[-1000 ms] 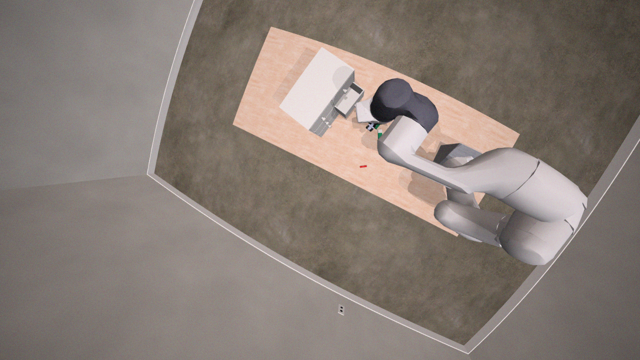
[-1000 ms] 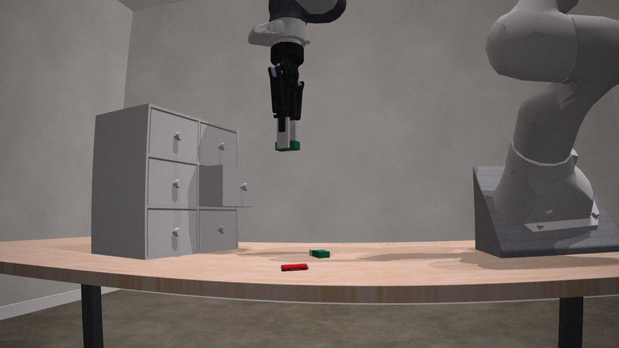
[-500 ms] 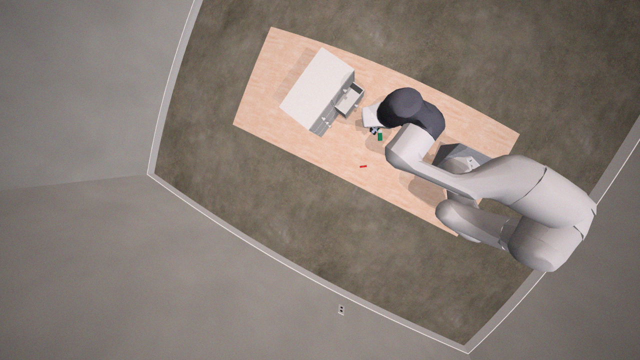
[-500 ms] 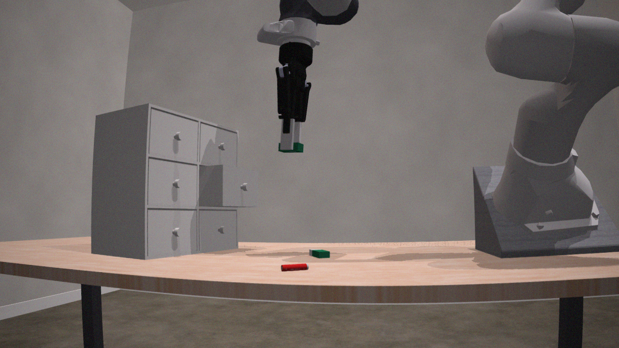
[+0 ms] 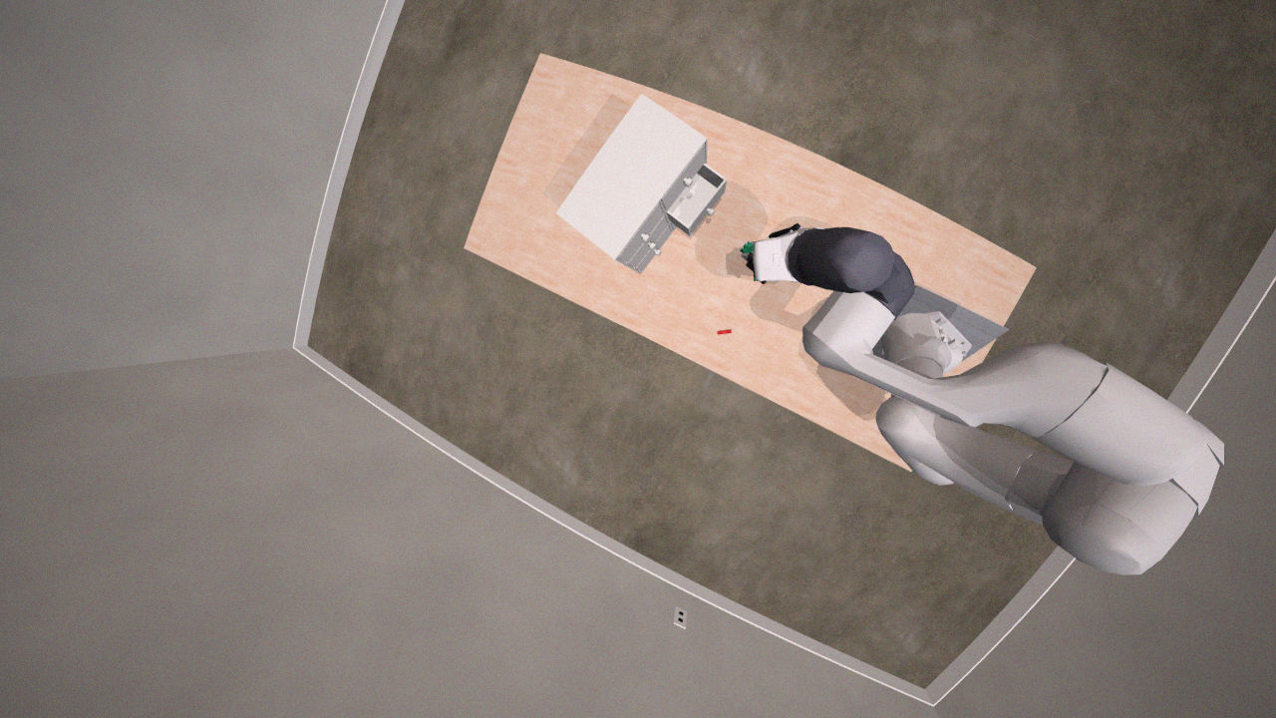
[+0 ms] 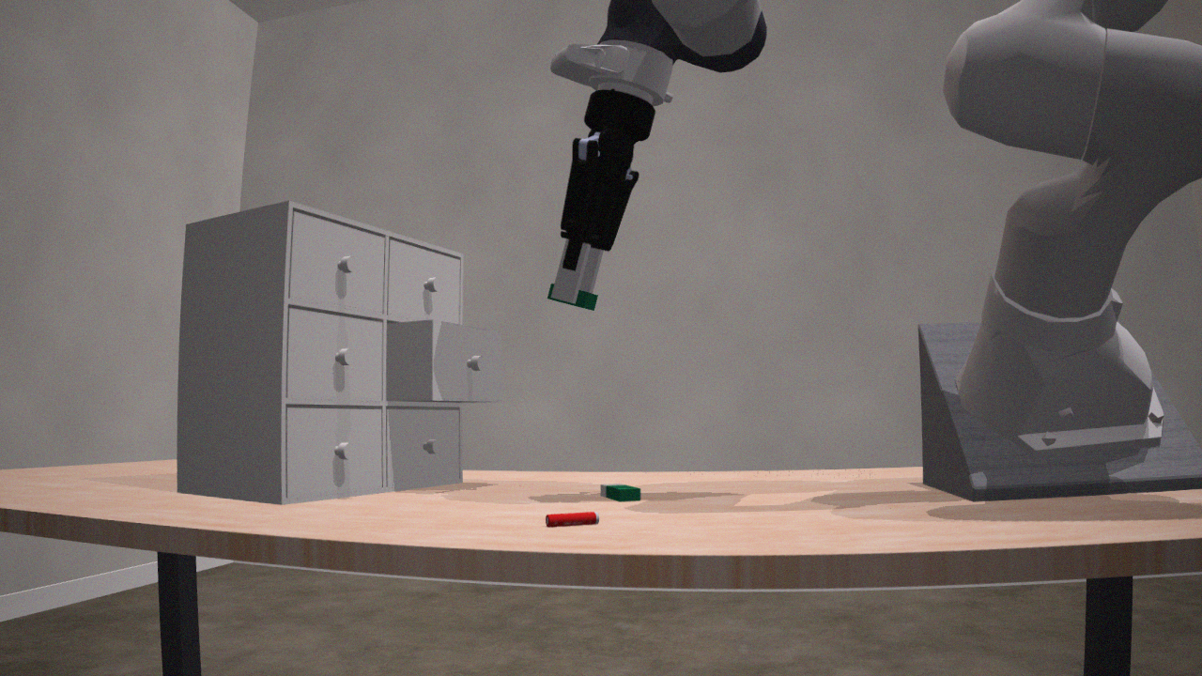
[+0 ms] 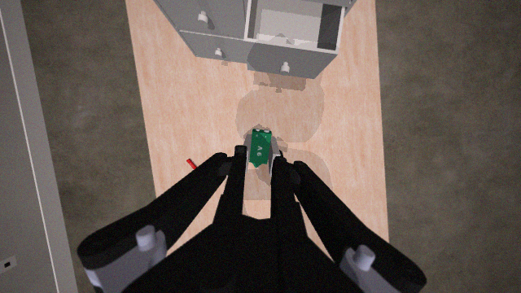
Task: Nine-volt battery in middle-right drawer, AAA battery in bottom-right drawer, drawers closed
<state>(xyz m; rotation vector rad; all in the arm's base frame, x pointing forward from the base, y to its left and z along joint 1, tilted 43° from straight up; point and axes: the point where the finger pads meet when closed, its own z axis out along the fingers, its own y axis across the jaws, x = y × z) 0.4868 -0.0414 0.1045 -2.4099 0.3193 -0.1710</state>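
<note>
My hand is 2 cm short of the green nine-volt battery and 2 cm above it. Round my hand: red AAA battery 24 cm below, 20 cm to the left, 5 cm behind.
</note>
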